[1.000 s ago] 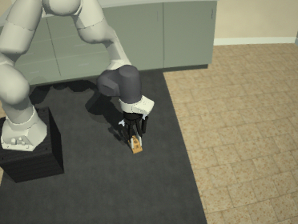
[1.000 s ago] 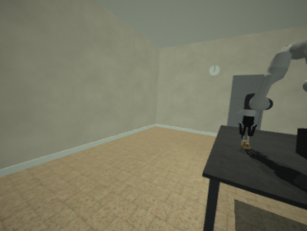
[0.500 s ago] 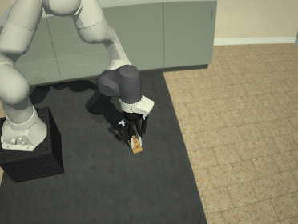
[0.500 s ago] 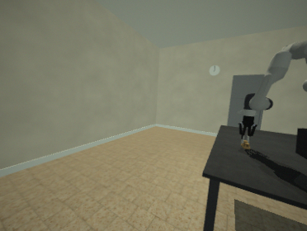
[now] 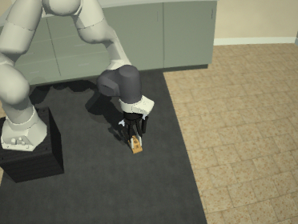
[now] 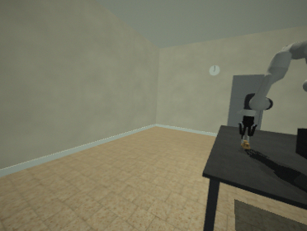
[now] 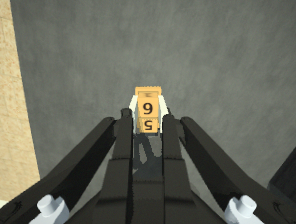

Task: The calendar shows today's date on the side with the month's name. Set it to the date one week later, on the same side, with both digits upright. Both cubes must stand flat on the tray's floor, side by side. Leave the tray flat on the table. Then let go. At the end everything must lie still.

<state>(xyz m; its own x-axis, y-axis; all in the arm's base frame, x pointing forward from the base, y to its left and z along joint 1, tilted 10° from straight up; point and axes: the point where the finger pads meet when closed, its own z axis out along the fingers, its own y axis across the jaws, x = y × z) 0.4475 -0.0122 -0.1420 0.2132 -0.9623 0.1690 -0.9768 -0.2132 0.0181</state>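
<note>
Right now my hand is 30 mm above the orange calendar cube. From my hand the other things lie so: orange calendar tray: 50 mm below, 20 mm to the left, 10 mm behind.
</note>
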